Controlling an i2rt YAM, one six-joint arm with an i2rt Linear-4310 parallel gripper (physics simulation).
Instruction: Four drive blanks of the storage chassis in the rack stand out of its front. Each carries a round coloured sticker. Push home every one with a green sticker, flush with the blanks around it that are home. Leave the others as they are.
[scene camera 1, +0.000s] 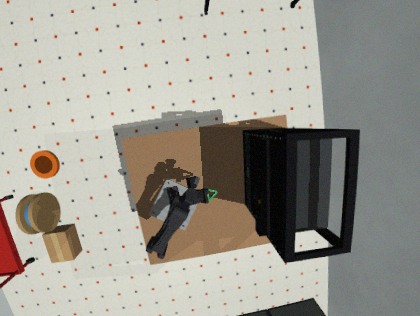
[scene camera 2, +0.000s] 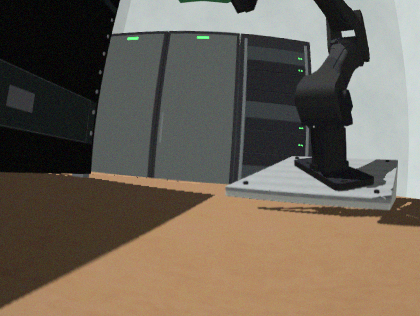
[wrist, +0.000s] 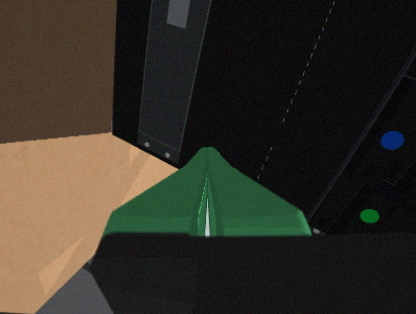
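The open black rack (scene camera 1: 295, 210) stands at the right in the first scene view. The storage chassis shows dark at the right edge of the wrist view. A blank with a blue sticker (wrist: 392, 140) and a blank with a green sticker (wrist: 369, 216) show there, the green one lower. How far each stands out is too dark to tell. A tiny orange-yellow spot (scene camera 1: 259, 201) shows on the rack's front side. My gripper (scene camera 1: 215, 194) (wrist: 207, 157) has green fingers, is shut and empty, and is apart from the rack, left of its front. In the second scene view the fingers are partly cut off by the top edge.
The arm's base plate (scene camera 1: 187, 220) (scene camera 2: 310, 196) stands on the brown table top (scene camera 1: 225, 235) (scene camera 2: 225, 260). A lower rack unit (scene camera 2: 50, 107) (wrist: 172, 75) has a grey label. An orange ring-shaped object (scene camera 1: 56, 165), a cable spool (scene camera 1: 47, 212) and a carton (scene camera 1: 62, 244) lie far left.
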